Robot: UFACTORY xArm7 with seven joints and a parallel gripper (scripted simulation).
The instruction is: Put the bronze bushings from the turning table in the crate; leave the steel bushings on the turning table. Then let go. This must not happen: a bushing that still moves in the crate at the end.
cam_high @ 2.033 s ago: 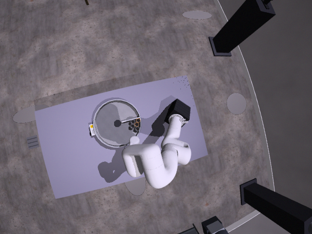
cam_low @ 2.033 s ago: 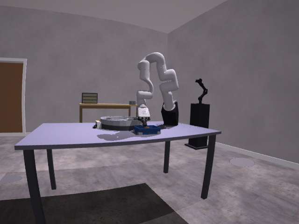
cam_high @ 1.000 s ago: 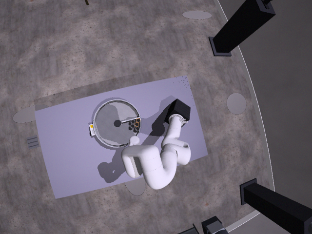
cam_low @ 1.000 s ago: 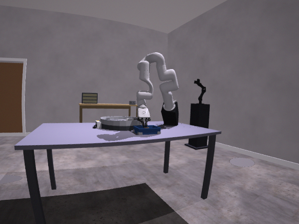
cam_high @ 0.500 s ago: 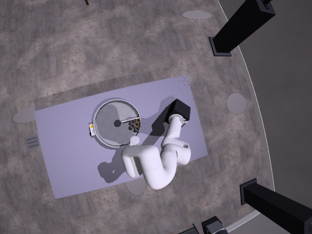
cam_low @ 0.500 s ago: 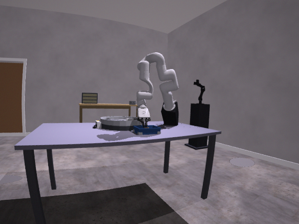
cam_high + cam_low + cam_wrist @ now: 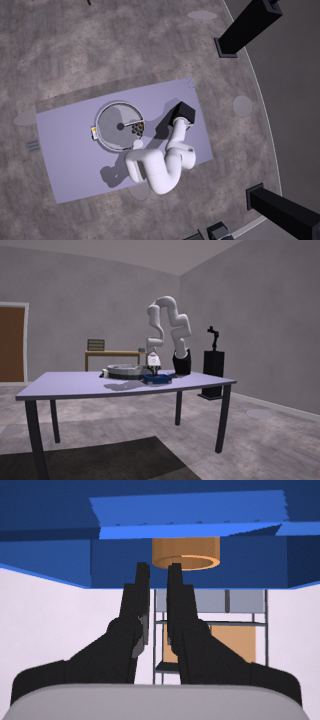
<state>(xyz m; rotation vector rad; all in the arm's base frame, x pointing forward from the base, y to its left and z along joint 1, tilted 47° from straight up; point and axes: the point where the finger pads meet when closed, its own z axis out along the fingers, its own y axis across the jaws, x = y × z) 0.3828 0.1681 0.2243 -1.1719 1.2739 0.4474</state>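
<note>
Right now my hand is 2 cm past the blue crate and 4 cm above it. Also, from my hand: round grey turning table: 12 cm ahead, 32 cm to the right, 1 cm below.
</note>
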